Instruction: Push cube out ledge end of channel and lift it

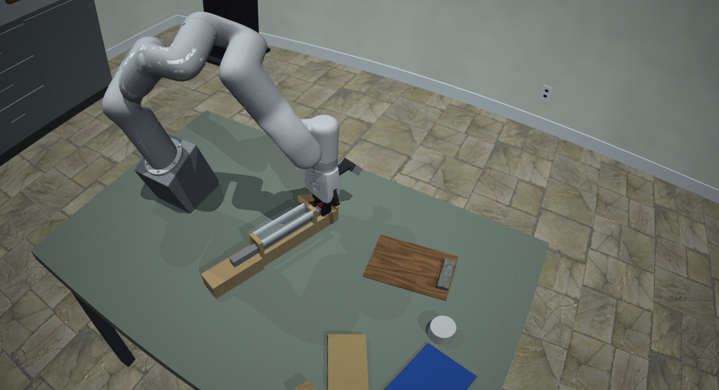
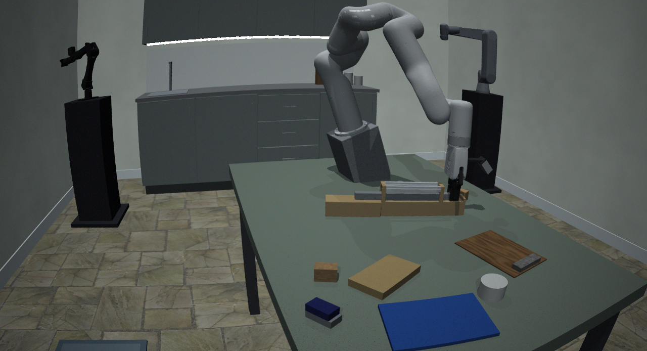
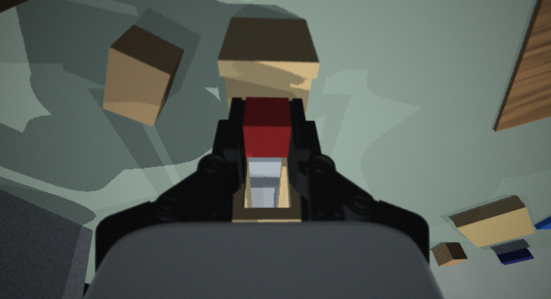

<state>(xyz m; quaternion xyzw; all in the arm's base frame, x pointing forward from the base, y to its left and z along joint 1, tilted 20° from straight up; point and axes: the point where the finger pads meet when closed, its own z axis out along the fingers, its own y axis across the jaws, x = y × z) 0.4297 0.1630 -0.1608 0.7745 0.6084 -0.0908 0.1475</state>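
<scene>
The red cube lies 10 mm below my hand. Also, from my hand: blue mat: 500 mm ahead, 310 mm to the right, 60 mm below; then channel: 30 mm behind, 140 mm to the right, 10 mm below; then tan plank: 310 mm ahead, 350 mm to the right, 60 mm below.
</scene>
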